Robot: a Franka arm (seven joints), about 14 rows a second.
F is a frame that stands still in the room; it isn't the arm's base.
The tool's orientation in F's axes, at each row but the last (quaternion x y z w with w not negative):
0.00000 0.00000 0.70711 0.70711
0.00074 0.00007 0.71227 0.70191
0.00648 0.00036 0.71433 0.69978
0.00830 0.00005 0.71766 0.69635
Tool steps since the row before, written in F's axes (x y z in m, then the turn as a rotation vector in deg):
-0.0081 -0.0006 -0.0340 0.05 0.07 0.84
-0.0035 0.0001 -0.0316 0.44 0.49 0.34
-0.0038 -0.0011 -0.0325 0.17 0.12 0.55
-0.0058 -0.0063 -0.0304 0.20 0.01 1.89
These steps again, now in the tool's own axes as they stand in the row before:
-0.0006 0.0081 -0.0340 0.07 -0.05 0.84
0.0001 0.0035 -0.0316 0.48 -0.45 0.34
-0.0013 0.0035 -0.0325 0.12 -0.17 0.55
-0.0065 0.0056 -0.0304 0.03 -0.18 1.89

